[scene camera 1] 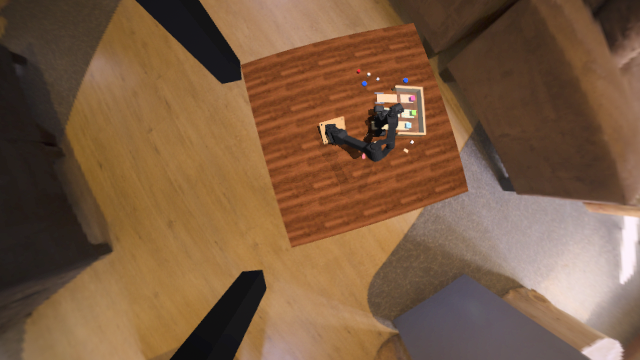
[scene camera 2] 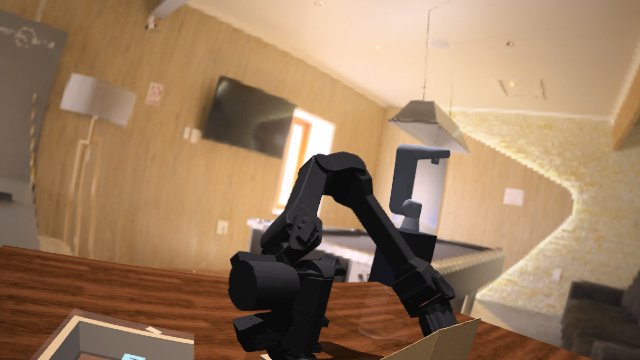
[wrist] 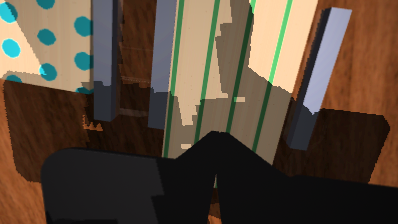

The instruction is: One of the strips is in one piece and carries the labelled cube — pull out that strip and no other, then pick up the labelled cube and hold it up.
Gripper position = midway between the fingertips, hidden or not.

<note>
In view: the gripper [wrist: 218, 140] and a divider [wrist: 332, 28].
</note>
